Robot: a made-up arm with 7 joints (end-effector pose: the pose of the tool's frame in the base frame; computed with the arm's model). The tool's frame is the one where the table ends.
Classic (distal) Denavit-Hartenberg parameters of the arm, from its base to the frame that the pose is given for. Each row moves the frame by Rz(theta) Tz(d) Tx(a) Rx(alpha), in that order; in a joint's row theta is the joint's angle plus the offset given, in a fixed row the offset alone. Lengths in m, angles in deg.
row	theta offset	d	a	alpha
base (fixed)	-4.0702	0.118	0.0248	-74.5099
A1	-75.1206	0.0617	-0.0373	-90
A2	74.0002	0.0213	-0.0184	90
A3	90	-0.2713	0.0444	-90
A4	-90	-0.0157	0.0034	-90
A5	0	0.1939	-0.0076	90
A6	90	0.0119	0.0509	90
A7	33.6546	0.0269	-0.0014	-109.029
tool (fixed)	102.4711	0.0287	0	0
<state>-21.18 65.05 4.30 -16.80 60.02 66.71 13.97</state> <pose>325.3 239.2 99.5 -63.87 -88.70 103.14</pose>
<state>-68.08 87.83 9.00 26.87 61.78 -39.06 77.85</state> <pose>304.6 330.8 349.0 -68.68 -85.13 -8.47</pose>
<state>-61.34 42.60 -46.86 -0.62 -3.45 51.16 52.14</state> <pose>433.5 24.7 20.6 -84.64 -16.04 92.34</pose>
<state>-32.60 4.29 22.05 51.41 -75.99 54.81 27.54</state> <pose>361.4 106.8 -281.0 26.27 -85.02 -65.05</pose>
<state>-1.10 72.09 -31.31 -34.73 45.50 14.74 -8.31</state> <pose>203.5 147.7 -65.8 -8.12 9.80 66.96</pose>
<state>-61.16 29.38 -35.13 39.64 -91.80 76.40 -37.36</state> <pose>487.4 46.8 -113.1 -18.33 -152.16 -59.06</pose>
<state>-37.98 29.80 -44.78 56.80 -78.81 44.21 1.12</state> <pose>340.8 170.4 -292.2 19.76 -87.67 -118.64</pose>
